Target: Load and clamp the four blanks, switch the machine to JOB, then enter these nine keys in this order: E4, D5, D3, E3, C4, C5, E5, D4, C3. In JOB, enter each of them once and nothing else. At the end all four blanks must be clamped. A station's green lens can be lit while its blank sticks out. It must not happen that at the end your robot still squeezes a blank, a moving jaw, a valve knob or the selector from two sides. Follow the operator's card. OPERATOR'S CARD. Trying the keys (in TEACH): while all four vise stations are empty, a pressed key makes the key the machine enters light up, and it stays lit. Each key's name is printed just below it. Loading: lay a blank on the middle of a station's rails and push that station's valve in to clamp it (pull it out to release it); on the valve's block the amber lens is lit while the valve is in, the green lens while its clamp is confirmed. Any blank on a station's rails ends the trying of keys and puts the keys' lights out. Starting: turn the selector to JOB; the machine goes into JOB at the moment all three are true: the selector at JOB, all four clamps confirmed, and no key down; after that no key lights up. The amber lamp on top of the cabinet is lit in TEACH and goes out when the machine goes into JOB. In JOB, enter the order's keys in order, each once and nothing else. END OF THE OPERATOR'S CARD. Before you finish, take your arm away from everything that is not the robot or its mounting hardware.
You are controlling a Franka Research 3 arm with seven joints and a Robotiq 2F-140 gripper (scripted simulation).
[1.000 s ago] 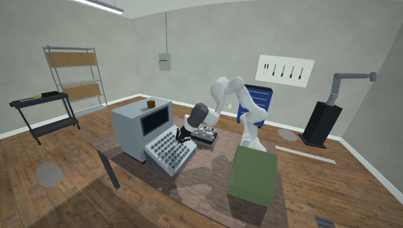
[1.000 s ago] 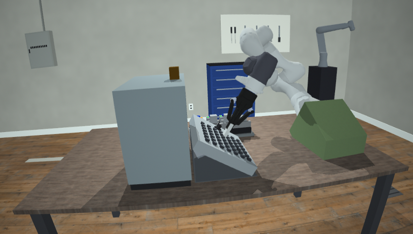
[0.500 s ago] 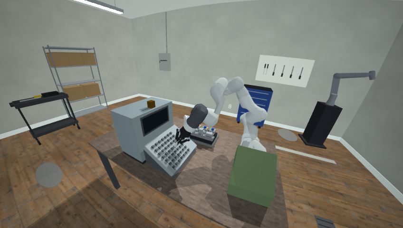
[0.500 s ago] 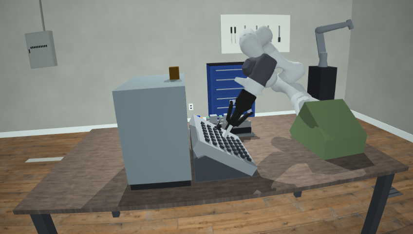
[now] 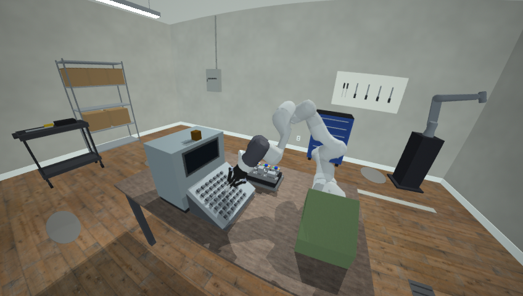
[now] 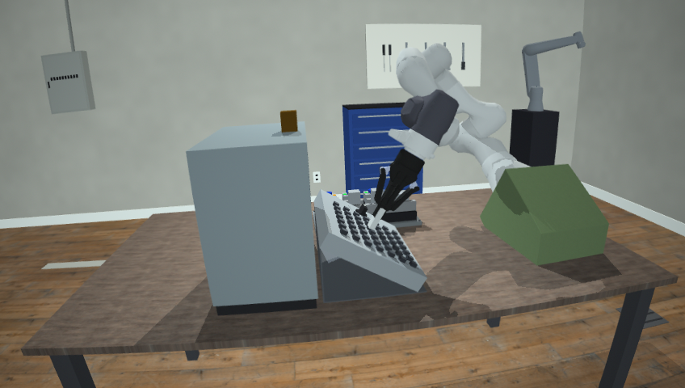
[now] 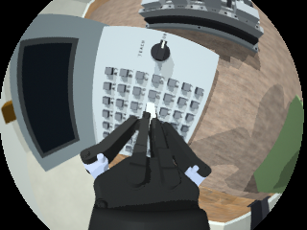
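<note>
The key D3 is 3 cm ahead of my hand, 7 cm to the left of it and 3 cm below it. From my hand the other things lie so: black selector knob 13 cm to the right, 2 cm below; sloped keypad 4 cm ahead, 2 cm to the right, 7 cm below.
</note>
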